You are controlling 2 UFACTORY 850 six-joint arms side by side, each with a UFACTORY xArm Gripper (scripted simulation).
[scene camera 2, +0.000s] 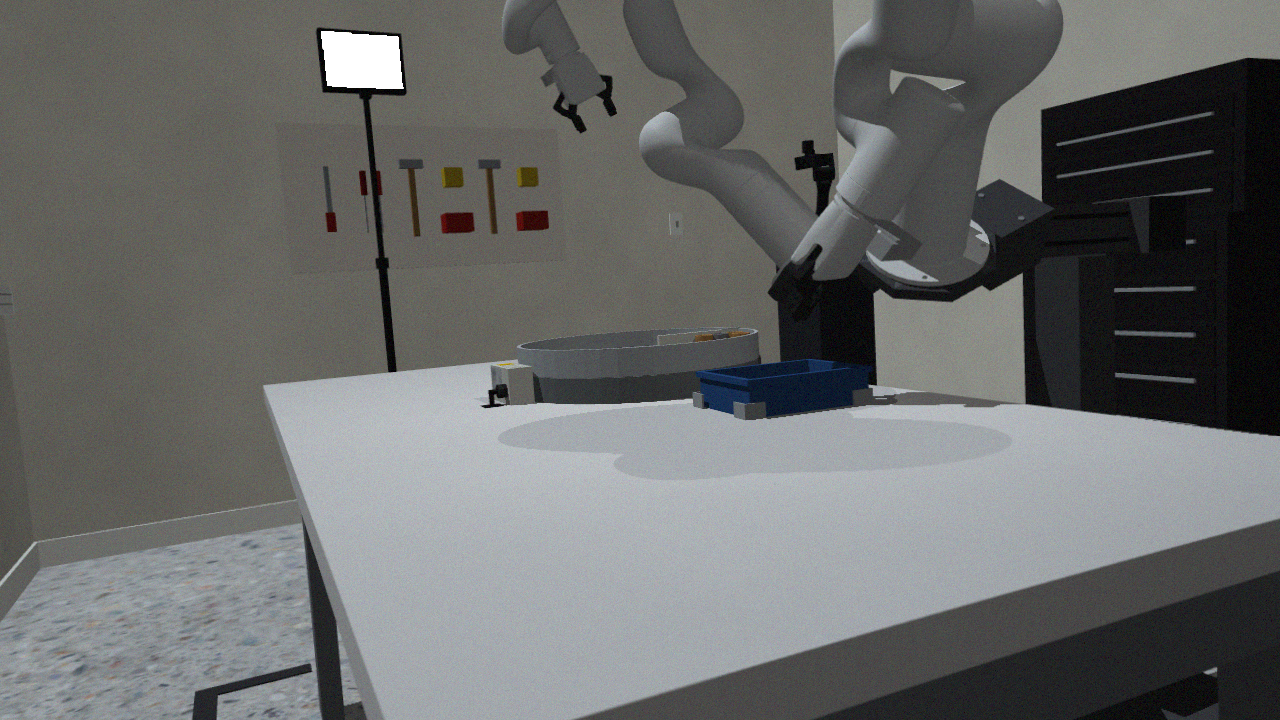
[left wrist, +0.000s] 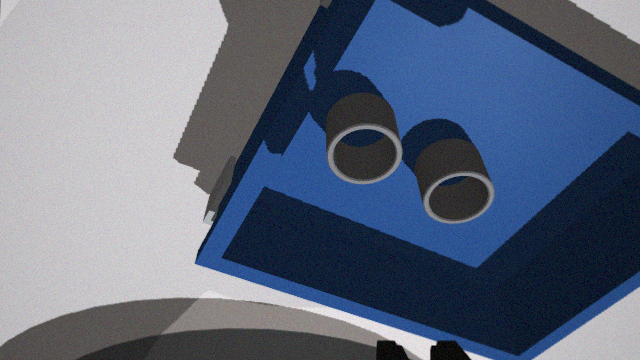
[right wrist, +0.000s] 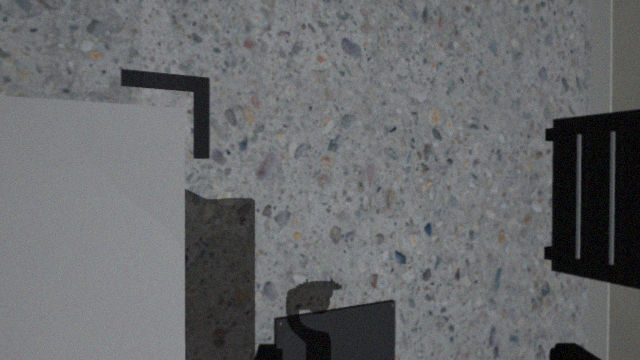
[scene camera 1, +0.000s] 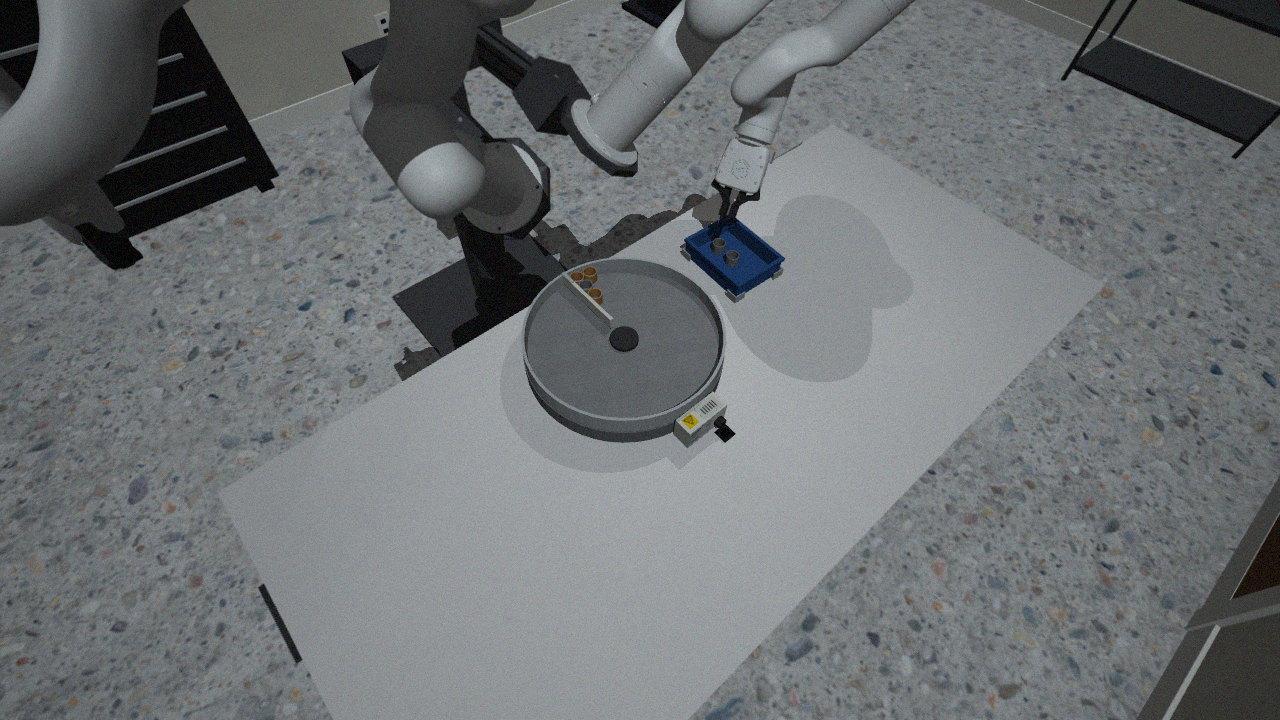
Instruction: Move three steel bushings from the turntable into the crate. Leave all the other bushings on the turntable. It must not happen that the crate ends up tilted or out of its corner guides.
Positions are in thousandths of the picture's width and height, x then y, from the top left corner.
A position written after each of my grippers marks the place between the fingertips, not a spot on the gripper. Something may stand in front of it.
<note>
I see my left gripper (scene camera 2: 619, 438), my right gripper (scene camera 1: 82, 319), a blue crate (scene camera 2: 623, 545), a steel bushing (left wrist: 726, 560) and a steel bushing (left wrist: 563, 460).
The blue crate is seen too in the left wrist view (left wrist: 857, 710) and in scene camera 1 (scene camera 1: 593, 363). My right gripper also shows in scene camera 2 (scene camera 2: 468, 172). The right wrist view does not show the blue crate: it is out of frame.
</note>
